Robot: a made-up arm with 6 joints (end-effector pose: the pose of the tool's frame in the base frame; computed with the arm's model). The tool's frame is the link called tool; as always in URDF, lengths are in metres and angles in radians. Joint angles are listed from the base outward.
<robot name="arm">
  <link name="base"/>
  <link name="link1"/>
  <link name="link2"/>
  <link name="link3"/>
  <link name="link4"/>
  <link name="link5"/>
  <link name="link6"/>
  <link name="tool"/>
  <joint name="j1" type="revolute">
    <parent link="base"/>
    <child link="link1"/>
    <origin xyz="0 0 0.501"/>
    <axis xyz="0 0 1"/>
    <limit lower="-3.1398" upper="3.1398"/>
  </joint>
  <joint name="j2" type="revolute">
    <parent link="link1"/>
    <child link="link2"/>
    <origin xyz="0 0 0"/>
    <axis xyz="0 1 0"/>
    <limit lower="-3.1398" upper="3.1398"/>
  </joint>
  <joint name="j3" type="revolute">
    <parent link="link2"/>
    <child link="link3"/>
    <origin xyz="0 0 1.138"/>
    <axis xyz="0 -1 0"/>
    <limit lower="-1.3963" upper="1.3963"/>
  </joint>
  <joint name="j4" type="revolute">
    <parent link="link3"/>
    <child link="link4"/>
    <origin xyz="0 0 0"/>
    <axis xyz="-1 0 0"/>
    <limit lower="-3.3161" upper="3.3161"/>
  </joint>
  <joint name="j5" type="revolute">
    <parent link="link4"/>
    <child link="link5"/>
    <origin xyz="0.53 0 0"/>
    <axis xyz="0 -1 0"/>
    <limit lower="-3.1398" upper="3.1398"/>
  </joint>
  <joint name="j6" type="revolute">
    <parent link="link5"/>
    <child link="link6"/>
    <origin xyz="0 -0.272 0"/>
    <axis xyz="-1 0 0"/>
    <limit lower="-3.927" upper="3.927"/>
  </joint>
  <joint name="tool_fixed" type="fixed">
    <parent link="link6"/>
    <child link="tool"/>
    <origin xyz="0 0 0"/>
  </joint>
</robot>
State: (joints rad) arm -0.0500 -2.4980 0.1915 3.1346 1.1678 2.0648
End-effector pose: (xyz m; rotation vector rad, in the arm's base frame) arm -1.1454 0.3297 -0.1795 0.8136 -1.3720 0.7799
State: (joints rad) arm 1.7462 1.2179 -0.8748 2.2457 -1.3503 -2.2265
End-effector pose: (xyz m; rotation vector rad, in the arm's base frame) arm -0.3397 0.9429 0.3290 -1.4670 -0.0434 0.9122
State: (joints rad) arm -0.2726 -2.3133 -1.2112 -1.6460 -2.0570 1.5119
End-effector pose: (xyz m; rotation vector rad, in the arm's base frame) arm -0.3384 0.1158 0.0819 -1.0791 -0.5153 1.6257
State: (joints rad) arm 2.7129 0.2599 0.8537 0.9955 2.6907 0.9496
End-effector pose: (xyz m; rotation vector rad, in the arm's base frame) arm -0.4879 0.3857 2.0865 -2.8454 1.2072 0.5263
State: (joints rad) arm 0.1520 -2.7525 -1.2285 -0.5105 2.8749 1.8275
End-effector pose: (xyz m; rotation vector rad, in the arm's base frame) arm -0.2351 -0.2761 -0.0287 -1.7254 0.8934 2.1090
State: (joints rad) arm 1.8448 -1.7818 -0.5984 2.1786 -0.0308 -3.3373
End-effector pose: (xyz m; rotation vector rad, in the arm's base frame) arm 0.1533 -1.1196 0.8377 1.8637 0.2145 2.0647
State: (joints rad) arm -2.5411 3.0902 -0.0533 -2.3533 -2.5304 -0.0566
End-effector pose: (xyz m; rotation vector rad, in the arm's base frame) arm 0.4971 0.1080 -0.4416 -0.9163 2.0355 -0.7395
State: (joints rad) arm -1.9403 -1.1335 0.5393 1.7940 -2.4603 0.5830
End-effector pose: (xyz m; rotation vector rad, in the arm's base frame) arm 0.5433 1.2360 1.4832 -1.3481 -0.2466 2.5704
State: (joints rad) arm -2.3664 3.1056 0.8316 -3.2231 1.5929 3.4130
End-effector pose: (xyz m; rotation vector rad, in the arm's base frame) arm 0.3932 0.0057 -1.0549 -2.7538 -0.8372 -1.1218
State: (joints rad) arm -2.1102 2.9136 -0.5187 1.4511 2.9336 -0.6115
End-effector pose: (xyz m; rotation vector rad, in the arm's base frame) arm 0.1406 0.2981 -0.7144 1.6051 -1.8656 -1.3291
